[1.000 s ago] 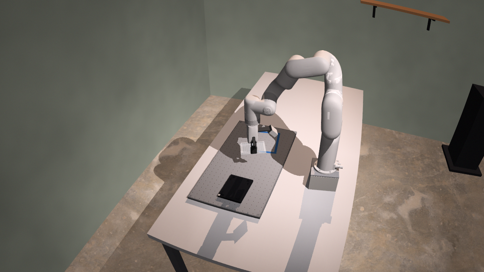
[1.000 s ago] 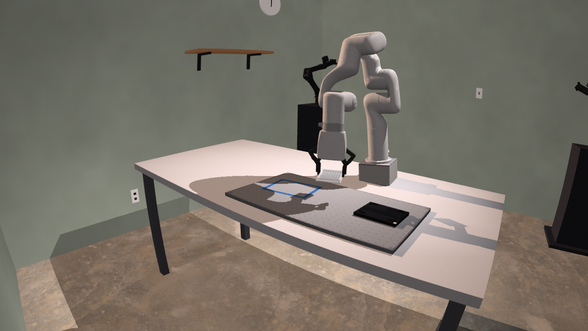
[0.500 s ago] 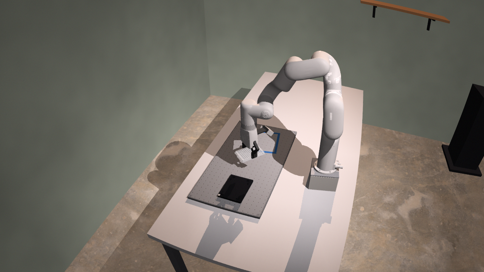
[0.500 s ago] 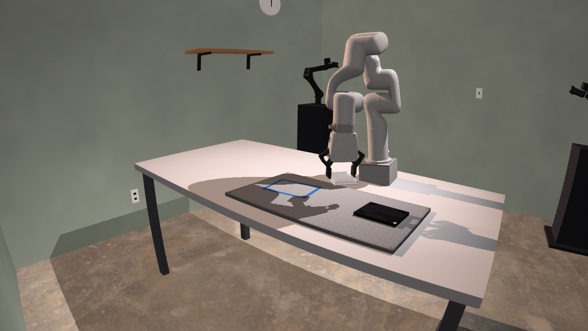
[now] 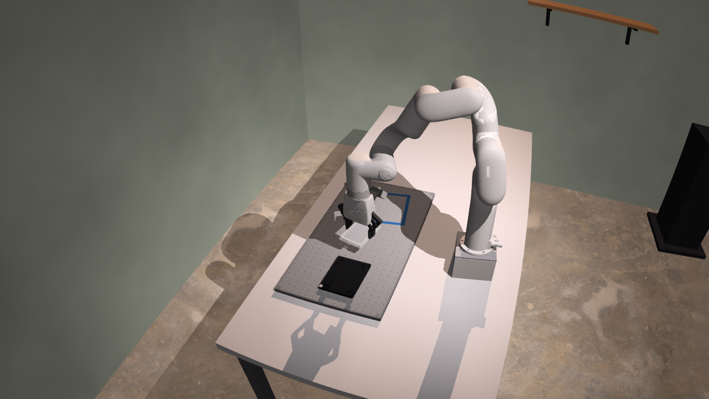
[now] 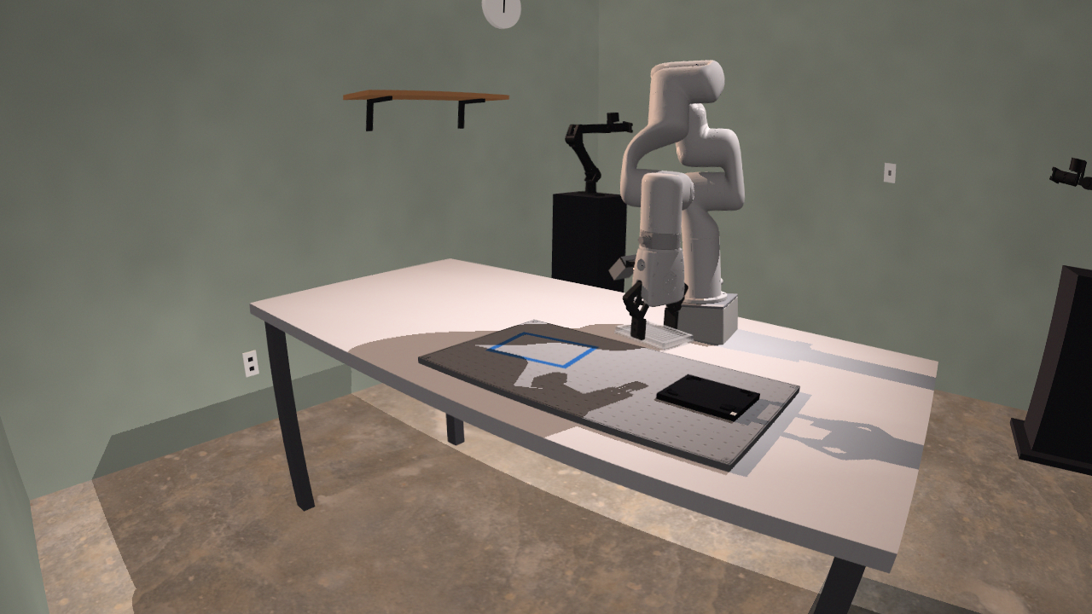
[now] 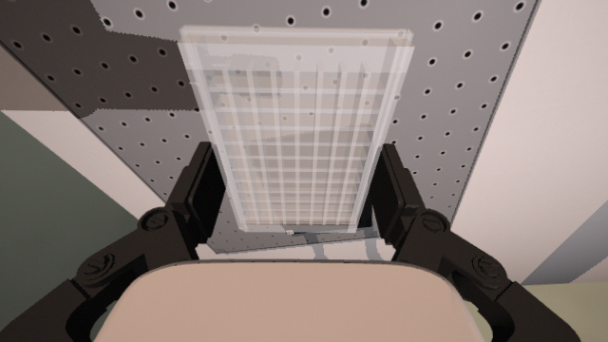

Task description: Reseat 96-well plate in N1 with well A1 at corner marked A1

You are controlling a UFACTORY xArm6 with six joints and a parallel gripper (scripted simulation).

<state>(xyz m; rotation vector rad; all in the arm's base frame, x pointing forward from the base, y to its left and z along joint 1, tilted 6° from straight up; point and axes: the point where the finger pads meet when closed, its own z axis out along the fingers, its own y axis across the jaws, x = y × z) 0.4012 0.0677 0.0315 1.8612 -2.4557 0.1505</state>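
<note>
My hand is 13 cm to the right of the black plate nest N1, 10 cm above it and 1 cm short of it. Also, from my hand: white A1 label: 20 cm to the left, 9 cm below, 7 cm ahead; then clear 96-well plate: 1 cm below.
</note>
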